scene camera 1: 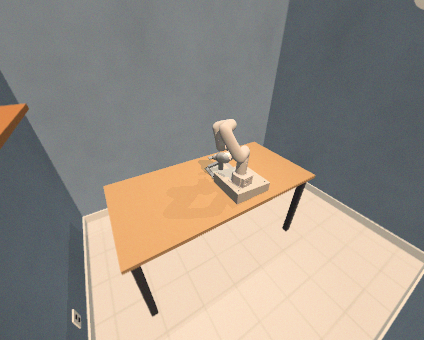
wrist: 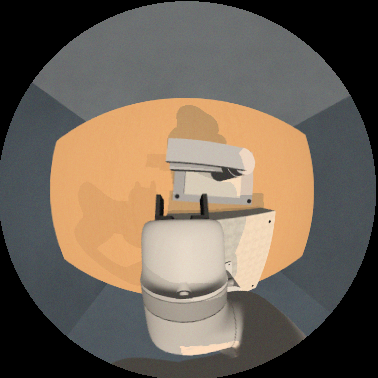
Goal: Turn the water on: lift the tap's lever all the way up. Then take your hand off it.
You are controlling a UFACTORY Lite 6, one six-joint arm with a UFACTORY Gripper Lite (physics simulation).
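Frame: origin at the arm's base, x ahead, y left, z up, level; metres.
Seen in the pictures: end effector, tool point: (scene camera 1: pixel 215 156) (wrist: pixel 181 206); arm's base, origin of the base link: (scene camera 1: pixel 239 180).
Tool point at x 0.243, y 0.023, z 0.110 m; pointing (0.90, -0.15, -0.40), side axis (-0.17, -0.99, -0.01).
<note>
Offsets run from my tool point to a thing's top centre. Level surfaces: height alone.
The tap (scene camera 1: pixel 220 166) (wrist: pixel 246 161) stands on a grey base plate @[dx +0.044, dy -0.109, dz -0.185 m] (wrist: pixel 212 199) near the far edge of the table. Its lever @[dx +0.059, dy -0.051, dz -0.041 m] (wrist: pixel 202 153) is a flat, light grey bar pointing left in the wrist view. A second, narrower bar shows as a thin strip along the lever's near side and is mostly hidden by it. How far the lever is tilted up cannot be told; in the scene view it is too small and partly behind the arm. My gripper (wrist: pixel 181 197) is open, with nothing between its black fingers. Its fingertips are apart from the lever in the wrist view, on its near side.
The arm (scene camera 1: pixel 230 141) stands on a pale box-shaped base (scene camera 1: pixel 252 192) (wrist: pixel 257 235), close to the tap. The wooden table @[dz -0.197 m] (scene camera 1: pixel 150 205) (wrist: pixel 280 165) has its far edge behind the tap, with a grey wall (scene camera 1: pixel 150 75) (wrist: pixel 190 50) beyond it.
</note>
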